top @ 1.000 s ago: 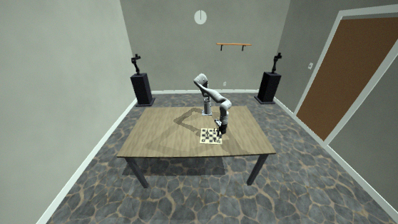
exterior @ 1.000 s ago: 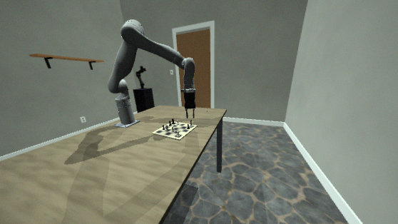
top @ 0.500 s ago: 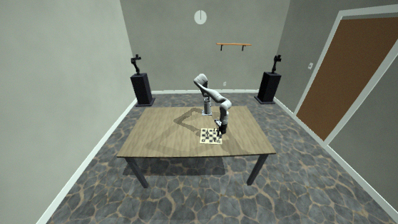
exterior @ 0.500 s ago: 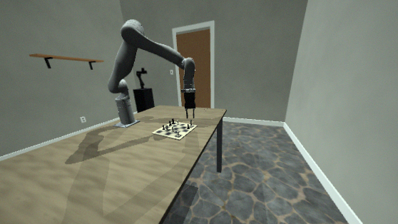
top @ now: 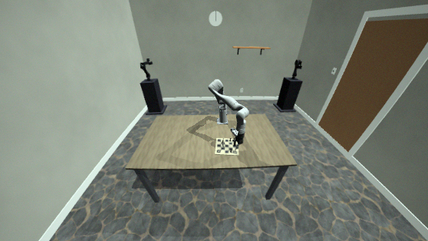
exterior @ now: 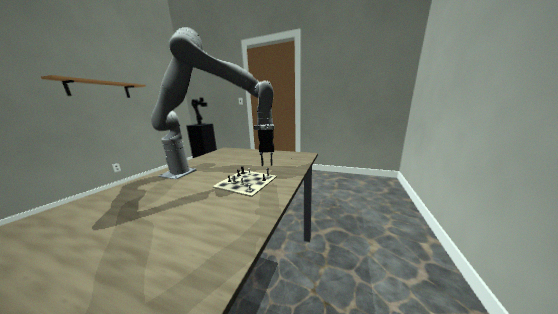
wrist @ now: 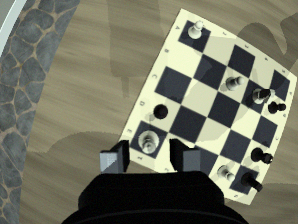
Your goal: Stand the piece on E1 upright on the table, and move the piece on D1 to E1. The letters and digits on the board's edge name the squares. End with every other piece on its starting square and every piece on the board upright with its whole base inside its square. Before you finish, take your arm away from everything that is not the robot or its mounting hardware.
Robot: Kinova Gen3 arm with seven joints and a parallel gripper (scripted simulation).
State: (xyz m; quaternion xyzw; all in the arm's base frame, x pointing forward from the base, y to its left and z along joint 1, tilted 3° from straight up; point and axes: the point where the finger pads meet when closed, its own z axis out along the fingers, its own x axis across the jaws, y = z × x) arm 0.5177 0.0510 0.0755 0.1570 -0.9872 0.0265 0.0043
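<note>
Now: hand 60 mm above the white piece. From my hand the other things lie so: chessboard (80 mm below, 80 mm behind, 70 mm to the right).
</note>
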